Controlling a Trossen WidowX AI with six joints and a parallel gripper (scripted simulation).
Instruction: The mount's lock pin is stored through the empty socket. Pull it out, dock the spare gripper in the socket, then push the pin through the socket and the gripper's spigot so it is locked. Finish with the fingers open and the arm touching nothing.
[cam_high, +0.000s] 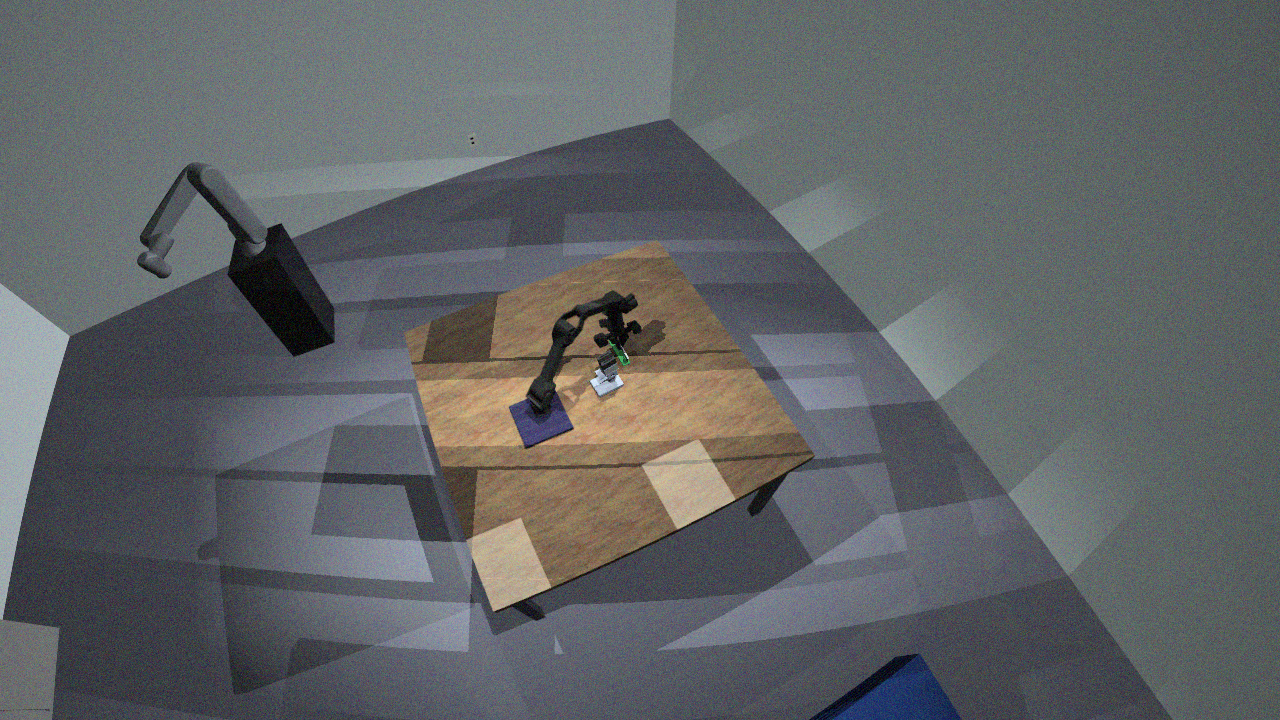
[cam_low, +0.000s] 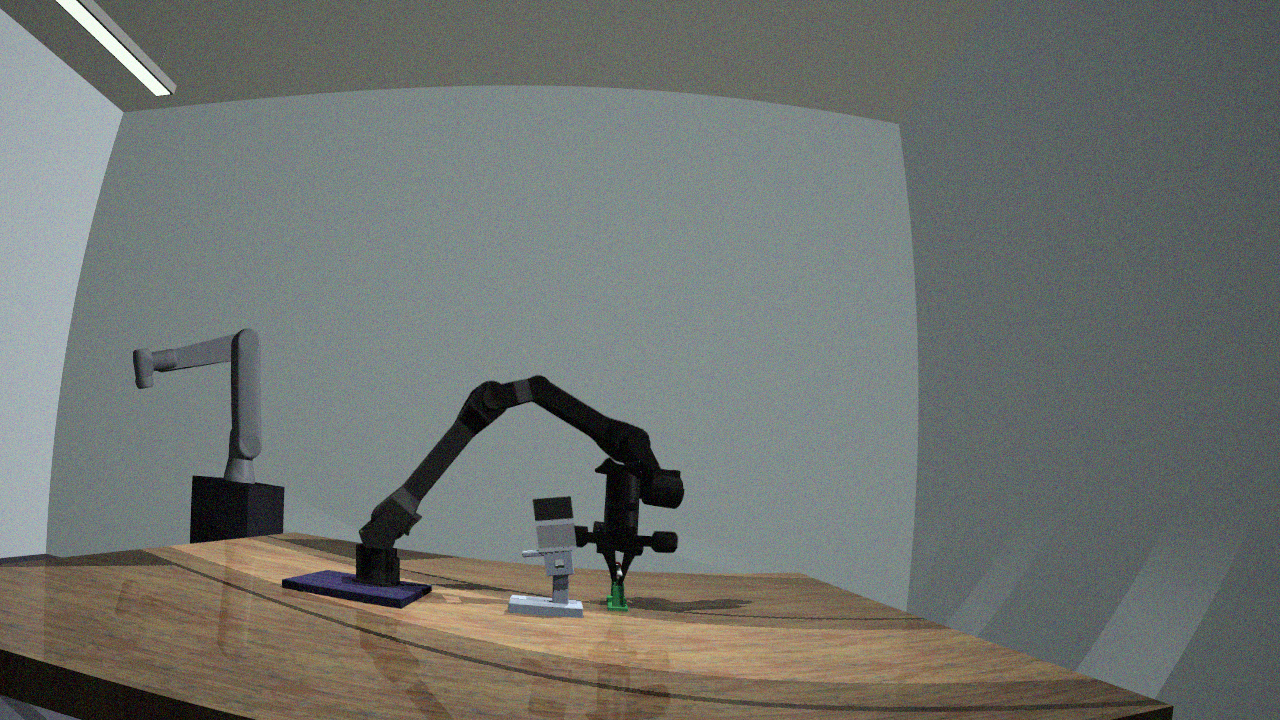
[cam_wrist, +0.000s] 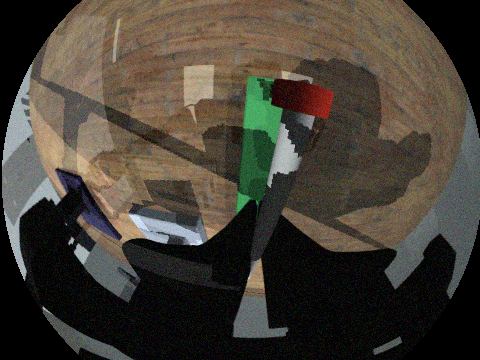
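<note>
Right now my gripper tip is 1 cm to the right of the green pin cradle and 1 cm above it. Also, from my gripper tip: grey mount: 9 cm behind, 11 cm to the right, 2 cm above; then spare gripper: 9 cm behind, 11 cm to the right, 10 cm above.
</note>
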